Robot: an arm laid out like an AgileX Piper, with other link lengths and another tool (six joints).
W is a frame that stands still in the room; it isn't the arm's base.
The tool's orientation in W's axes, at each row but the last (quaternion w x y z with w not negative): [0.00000, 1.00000, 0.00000, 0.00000]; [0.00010, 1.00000, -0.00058, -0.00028]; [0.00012, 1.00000, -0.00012, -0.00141]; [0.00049, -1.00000, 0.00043, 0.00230]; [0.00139, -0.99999, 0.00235, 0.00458]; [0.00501, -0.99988, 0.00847, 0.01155]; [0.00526, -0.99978, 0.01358, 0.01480]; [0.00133, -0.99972, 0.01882, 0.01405]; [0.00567, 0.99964, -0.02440, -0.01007]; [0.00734, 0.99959, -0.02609, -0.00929]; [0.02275, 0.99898, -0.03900, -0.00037]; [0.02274, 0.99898, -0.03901, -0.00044]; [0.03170, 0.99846, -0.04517, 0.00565]
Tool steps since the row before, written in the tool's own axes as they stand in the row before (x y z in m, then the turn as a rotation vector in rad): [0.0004, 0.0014, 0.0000, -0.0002, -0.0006, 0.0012]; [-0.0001, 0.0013, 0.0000, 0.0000, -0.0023, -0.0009]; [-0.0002, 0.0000, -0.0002, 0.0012, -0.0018, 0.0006]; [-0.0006, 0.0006, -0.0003, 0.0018, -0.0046, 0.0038]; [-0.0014, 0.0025, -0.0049, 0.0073, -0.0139, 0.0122]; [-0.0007, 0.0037, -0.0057, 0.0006, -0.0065, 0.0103]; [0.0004, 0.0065, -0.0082, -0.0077, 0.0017, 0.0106]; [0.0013, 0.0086, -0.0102, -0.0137, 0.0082, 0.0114]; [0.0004, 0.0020, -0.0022, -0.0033, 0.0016, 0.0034]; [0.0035, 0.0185, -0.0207, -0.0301, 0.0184, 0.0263]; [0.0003, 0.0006, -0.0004, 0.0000, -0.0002, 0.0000]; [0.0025, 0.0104, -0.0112, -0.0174, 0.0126, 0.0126]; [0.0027, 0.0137, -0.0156, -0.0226, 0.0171, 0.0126]
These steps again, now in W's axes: [0.0004, -0.0014, 0.0000, -0.0002, 0.0006, -0.0012]; [-0.0001, -0.0013, 0.0000, 0.0000, 0.0023, 0.0009]; [-0.0002, 0.0000, 0.0002, 0.0012, 0.0018, -0.0006]; [-0.0006, -0.0006, 0.0003, 0.0018, 0.0046, -0.0038]; [-0.0014, -0.0025, 0.0049, 0.0073, 0.0139, -0.0122]; [-0.0006, -0.0037, 0.0057, 0.0005, 0.0066, -0.0102]; [0.0005, -0.0066, 0.0081, -0.0081, -0.0014, -0.0104]; [0.0013, -0.0087, 0.0101, -0.0143, -0.0076, -0.0110]; [0.0003, -0.0020, 0.0022, -0.0034, -0.0015, -0.0033]; [0.0029, -0.0184, 0.0209, -0.0315, -0.0172, -0.0255]; [0.0003, -0.0006, 0.0004, 0.0000, 0.0002, 0.0000]; [0.0017, -0.0100, 0.0117, -0.0184, -0.0118, -0.0120]; [0.0013, -0.0129, 0.0165, -0.0239, -0.0158, -0.0118]
